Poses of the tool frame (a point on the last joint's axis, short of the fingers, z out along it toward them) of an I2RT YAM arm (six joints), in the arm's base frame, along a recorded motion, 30 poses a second.
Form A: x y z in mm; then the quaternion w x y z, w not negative.
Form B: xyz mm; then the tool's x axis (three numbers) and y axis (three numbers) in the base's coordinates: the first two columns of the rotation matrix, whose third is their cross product. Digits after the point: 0 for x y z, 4 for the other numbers.
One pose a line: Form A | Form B
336 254 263 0.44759 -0.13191 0.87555 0.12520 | 336 254 263 -0.5645 -0.1189 -0.8168 -0.3431 0.9338 0.1012
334 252 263 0.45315 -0.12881 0.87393 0.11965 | 334 252 263 -0.5561 -0.1167 -0.8229 -0.3336 0.9382 0.0924
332 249 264 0.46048 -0.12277 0.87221 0.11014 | 332 249 264 -0.5458 -0.1127 -0.8303 -0.3156 0.9456 0.0791
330 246 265 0.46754 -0.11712 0.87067 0.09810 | 330 246 265 -0.5354 -0.1122 -0.8371 -0.2957 0.9533 0.0613
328 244 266 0.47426 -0.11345 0.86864 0.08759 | 328 244 266 -0.5244 -0.1140 -0.8438 -0.2802 0.9589 0.0446
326 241 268 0.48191 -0.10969 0.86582 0.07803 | 326 241 268 -0.5115 -0.1147 -0.8516 -0.2651 0.9638 0.0294
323 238 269 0.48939 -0.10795 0.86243 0.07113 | 323 238 269 -0.4977 -0.1166 -0.8595 -0.2558 0.9666 0.0170
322 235 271 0.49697 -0.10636 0.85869 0.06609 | 322 235 271 -0.4834 -0.1170 -0.8675 -0.2483 0.9686 0.0078
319 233 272 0.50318 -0.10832 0.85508 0.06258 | 319 233 272 -0.4702 -0.1223 -0.8741 -0.2482 0.9687 -0.0020
